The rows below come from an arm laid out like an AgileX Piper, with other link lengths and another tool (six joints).
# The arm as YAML. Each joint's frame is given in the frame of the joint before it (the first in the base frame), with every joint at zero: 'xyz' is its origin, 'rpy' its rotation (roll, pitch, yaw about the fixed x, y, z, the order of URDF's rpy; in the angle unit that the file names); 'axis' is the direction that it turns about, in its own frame. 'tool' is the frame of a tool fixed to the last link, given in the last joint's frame.
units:
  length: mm
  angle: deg
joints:
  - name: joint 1
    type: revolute
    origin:
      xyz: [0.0, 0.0, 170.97]
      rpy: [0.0, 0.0, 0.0]
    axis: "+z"
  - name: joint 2
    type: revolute
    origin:
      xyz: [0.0, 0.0, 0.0]
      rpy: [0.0, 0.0, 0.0]
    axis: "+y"
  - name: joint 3
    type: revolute
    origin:
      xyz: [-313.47, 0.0, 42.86]
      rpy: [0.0, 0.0, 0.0]
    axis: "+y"
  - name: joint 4
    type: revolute
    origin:
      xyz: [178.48, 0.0, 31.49]
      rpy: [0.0, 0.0, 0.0]
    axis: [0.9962, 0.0, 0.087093]
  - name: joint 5
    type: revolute
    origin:
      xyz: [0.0, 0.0, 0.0]
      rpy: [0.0, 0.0, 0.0]
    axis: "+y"
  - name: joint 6
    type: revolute
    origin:
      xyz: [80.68, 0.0, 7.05]
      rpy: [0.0, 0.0, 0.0]
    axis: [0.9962, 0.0, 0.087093]
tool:
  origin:
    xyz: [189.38, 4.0, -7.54]
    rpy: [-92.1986, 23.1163, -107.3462]
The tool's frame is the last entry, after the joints.
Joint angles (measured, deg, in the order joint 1, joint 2, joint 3, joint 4, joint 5, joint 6), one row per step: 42.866, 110.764, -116.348, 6.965, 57.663, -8.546; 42.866, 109.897, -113.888, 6.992, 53.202, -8.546; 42.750, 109.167, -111.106, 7.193, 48.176, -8.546; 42.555, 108.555, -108.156, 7.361, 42.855, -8.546; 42.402, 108.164, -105.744, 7.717, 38.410, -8.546; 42.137, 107.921, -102.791, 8.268, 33.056, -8.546; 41.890, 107.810, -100.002, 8.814, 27.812, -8.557; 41.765, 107.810, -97.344, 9.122, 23.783, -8.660; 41.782, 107.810, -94.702, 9.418, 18.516, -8.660; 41.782, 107.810, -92.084, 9.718, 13.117, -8.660; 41.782, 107.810, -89.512, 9.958, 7.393, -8.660; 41.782, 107.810, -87.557, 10.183, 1.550, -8.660; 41.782, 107.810, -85.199, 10.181, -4.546, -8.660; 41.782, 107.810, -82.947, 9.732, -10.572, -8.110; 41.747, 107.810, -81.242, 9.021, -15.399, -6.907; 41.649, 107.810, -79.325, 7.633, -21.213, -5.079
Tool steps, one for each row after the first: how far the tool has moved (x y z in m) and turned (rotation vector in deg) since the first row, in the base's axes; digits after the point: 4 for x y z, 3 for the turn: 0.0064, 0.0043, 0.0059, 2.016, -1.997, -0.529; 0.0138, 0.0087, 0.0108, 4.216, -3.959, -1.236; 0.0221, 0.0121, 0.0150, 6.373, -5.971, -2.086; 0.0286, 0.0151, 0.0181, 8.263, -7.471, -2.814; 0.0367, 0.0179, 0.0198, 10.398, -9.028, -3.840; 0.0448, 0.0201, 0.0213, 12.429, -10.572, -4.898; 0.0498, 0.0205, 0.0181, 13.415, -11.483, -5.617; 0.0565, 0.0227, 0.0199, 15.264, -13.270, -6.454; 0.0633, 0.0242, 0.0227, 17.179, -15.204, -7.353; 0.0704, 0.0250, 0.0274, 19.261, -17.486, -8.293; 0.0782, 0.0258, 0.0377, 21.818, -20.329, -9.243; 0.0849, 0.0250, 0.0465, 24.077, -23.258, -10.111; 0.0904, 0.0237, 0.0563, 26.447, -26.146, -10.921; 0.0937, 0.0226, 0.0653, 28.744, -28.237, -11.631; 0.0963, 0.0214, 0.0777, 31.673, -30.851, -12.124
